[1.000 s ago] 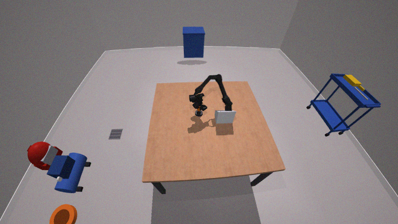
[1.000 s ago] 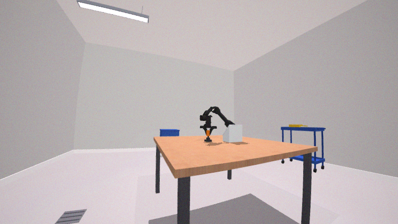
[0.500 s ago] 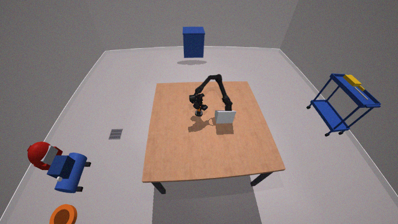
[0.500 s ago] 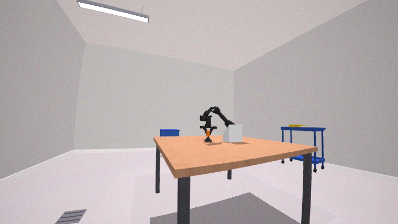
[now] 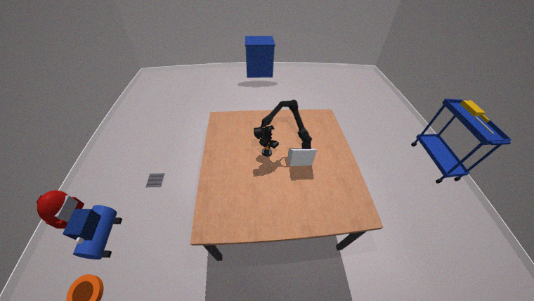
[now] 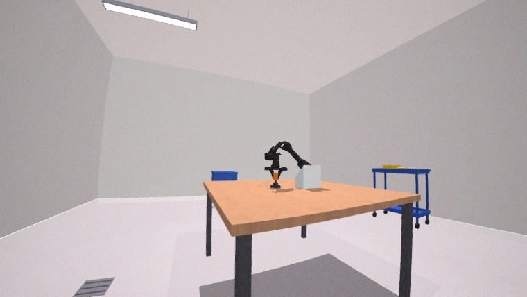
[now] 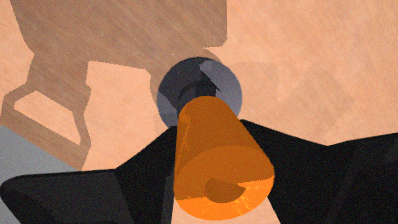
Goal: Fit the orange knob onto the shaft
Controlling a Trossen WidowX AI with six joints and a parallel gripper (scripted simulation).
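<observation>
My gripper tip is now 20 mm below the orange knob. The rest, counted from my gripper tip: dark round pedestal 40 mm below.
</observation>
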